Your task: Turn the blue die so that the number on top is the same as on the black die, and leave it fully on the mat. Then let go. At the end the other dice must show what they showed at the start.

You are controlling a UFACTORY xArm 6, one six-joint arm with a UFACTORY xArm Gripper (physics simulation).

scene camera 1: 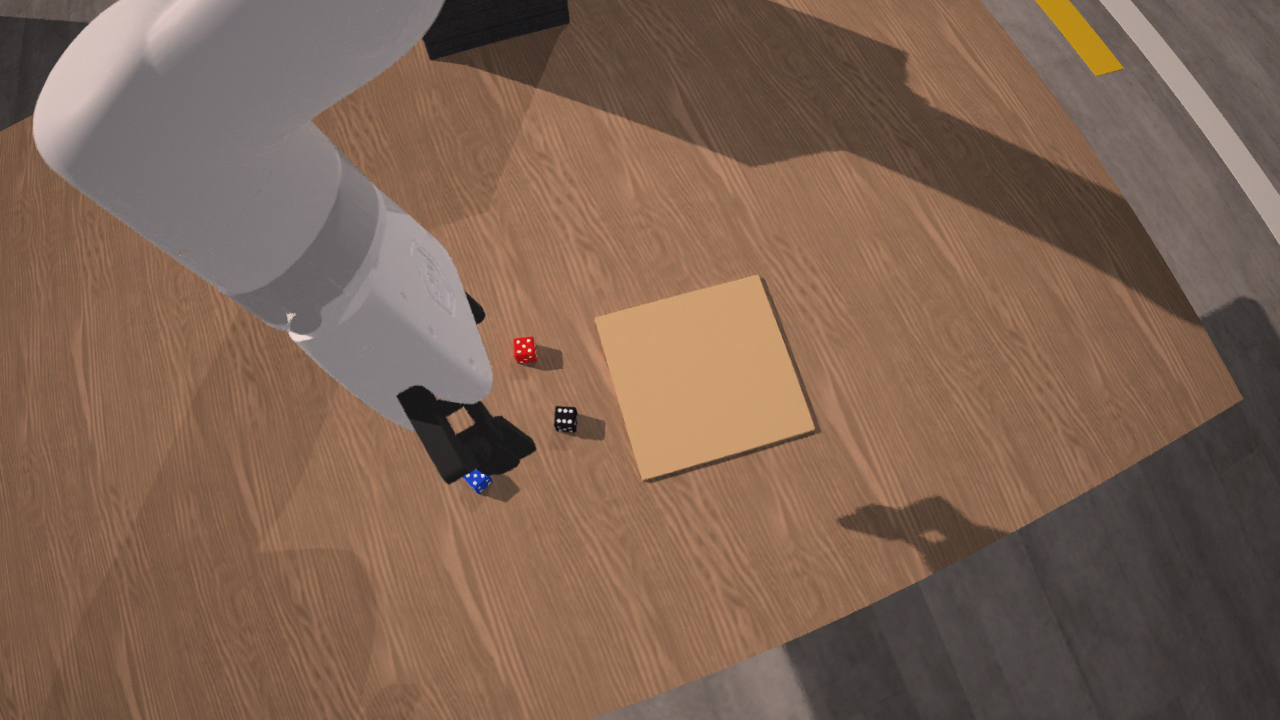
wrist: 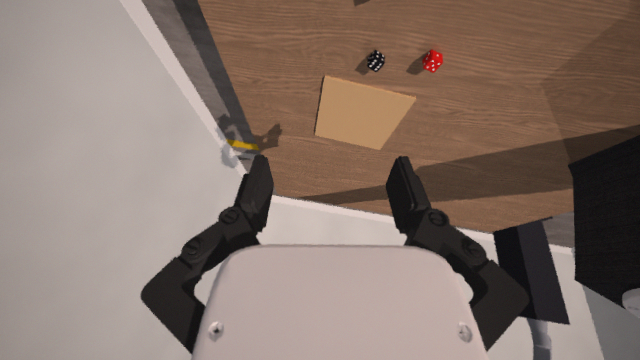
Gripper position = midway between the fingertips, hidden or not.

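Note:
My own gripper (scene camera 1: 486, 390) is here in the scene, and the wrist view has that same gripper (wrist: 330, 170). There is a tan mat (scene camera 1: 705, 375) as well, and I find the mat (wrist: 350, 112) in the wrist view too.

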